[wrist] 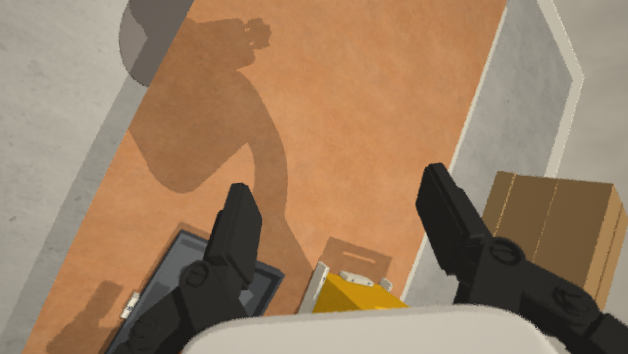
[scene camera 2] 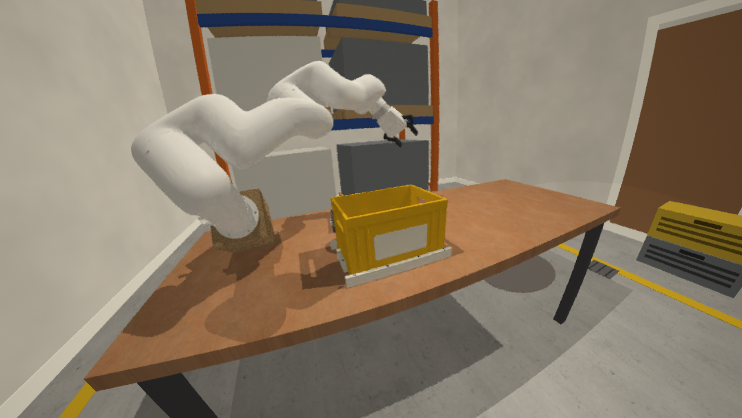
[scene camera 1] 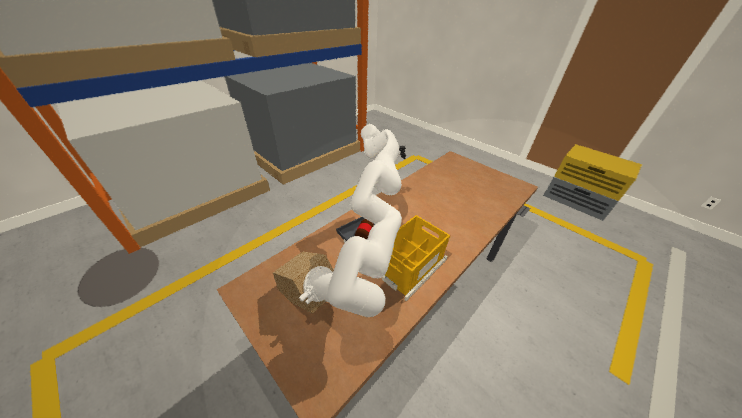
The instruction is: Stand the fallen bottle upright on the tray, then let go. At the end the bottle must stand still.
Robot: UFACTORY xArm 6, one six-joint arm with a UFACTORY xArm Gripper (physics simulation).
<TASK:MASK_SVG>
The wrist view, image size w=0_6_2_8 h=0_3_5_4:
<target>gripper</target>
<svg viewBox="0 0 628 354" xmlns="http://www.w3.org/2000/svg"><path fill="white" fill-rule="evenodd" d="M628 326L611 314L601 312L592 296L582 288L526 260L524 251L515 242L504 237L493 237L462 188L457 187L443 163L431 163L428 167L424 168L416 199L416 209L440 268L445 270L447 276L455 275L459 281L453 305L249 318L238 297L241 294L241 290L248 290L249 284L253 282L262 228L262 216L249 186L243 182L232 183L224 208L217 214L203 259L191 263L184 269L179 279L179 285L136 320L130 330L129 339L125 343L122 342L112 354L178 354L181 350L181 354L558 354L543 334L557 338L566 346L565 349L570 354L628 354Z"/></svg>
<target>yellow crate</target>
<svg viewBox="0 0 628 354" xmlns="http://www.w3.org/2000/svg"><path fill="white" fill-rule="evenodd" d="M312 313L406 308L409 306L378 284L373 284L373 287L348 282L340 275L328 273Z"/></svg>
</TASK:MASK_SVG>
